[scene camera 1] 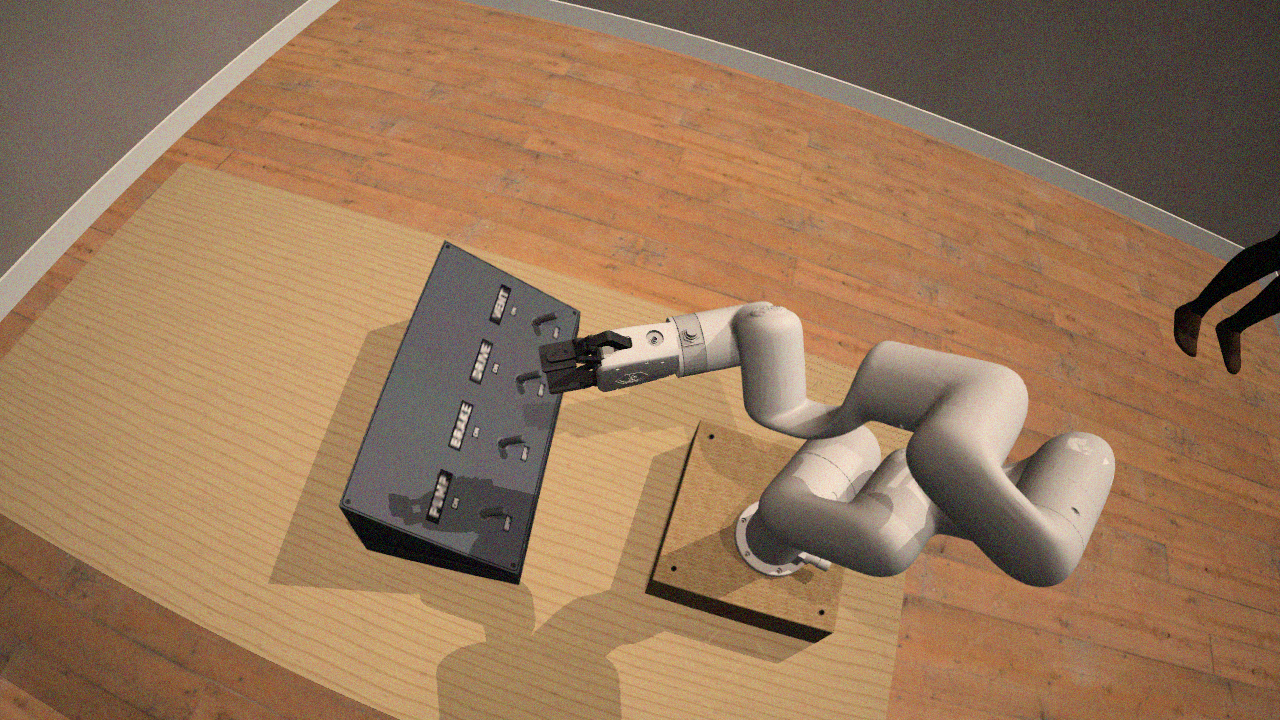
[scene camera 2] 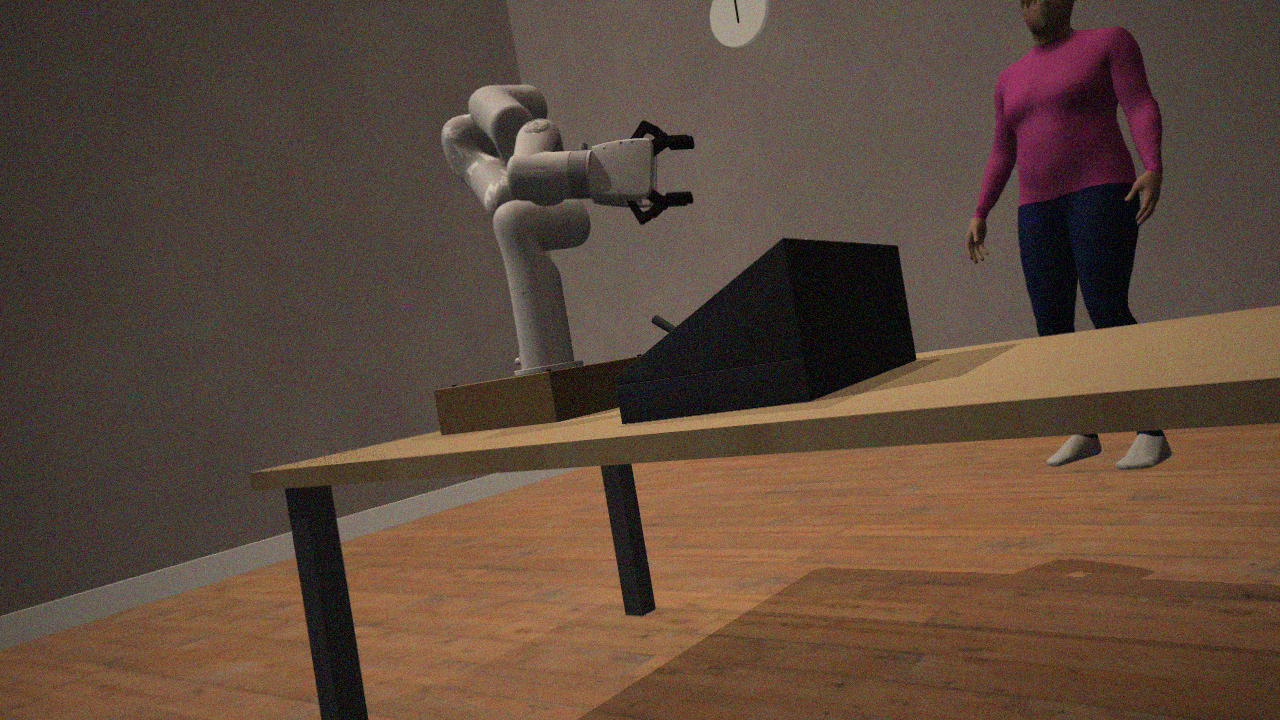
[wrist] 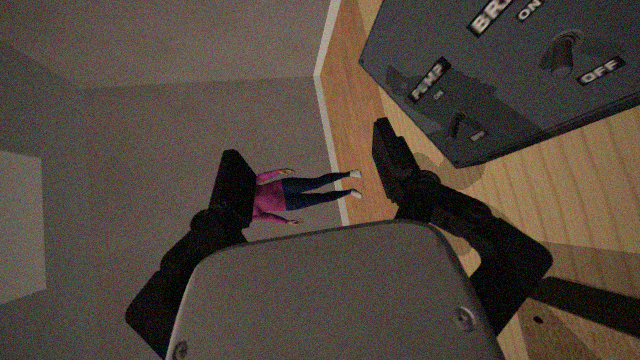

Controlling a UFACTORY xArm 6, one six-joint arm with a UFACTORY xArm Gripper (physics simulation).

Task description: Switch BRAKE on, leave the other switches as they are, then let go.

Labels:
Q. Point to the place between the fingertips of my gripper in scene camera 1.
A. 544, 371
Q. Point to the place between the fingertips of my gripper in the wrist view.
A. At 308, 150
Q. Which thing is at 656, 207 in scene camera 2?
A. My gripper.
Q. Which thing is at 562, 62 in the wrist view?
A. A brake lever.

